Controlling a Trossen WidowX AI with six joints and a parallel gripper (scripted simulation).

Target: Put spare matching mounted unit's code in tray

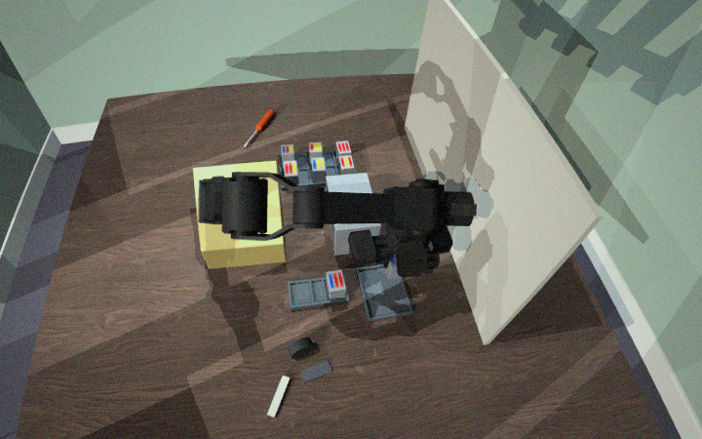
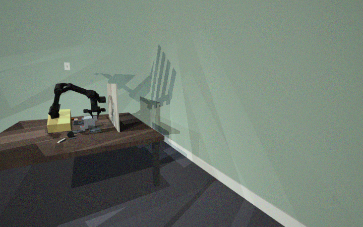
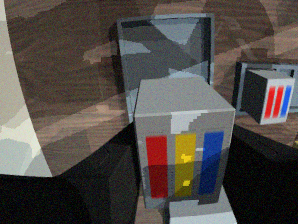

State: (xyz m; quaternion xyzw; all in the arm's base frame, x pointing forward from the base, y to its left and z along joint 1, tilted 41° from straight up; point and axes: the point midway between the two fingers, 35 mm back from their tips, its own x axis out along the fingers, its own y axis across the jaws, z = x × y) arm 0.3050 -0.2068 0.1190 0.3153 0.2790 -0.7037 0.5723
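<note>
Now: the grey tray 1 cm behind my gripper tip and 11 cm below it. Round my gripper tip: grey holder 15 cm behind, 4 cm to the left, 10 cm below; beige panel 21 cm ahead, 16 cm to the left, 11 cm above; grey spare block 2 cm above.
</note>
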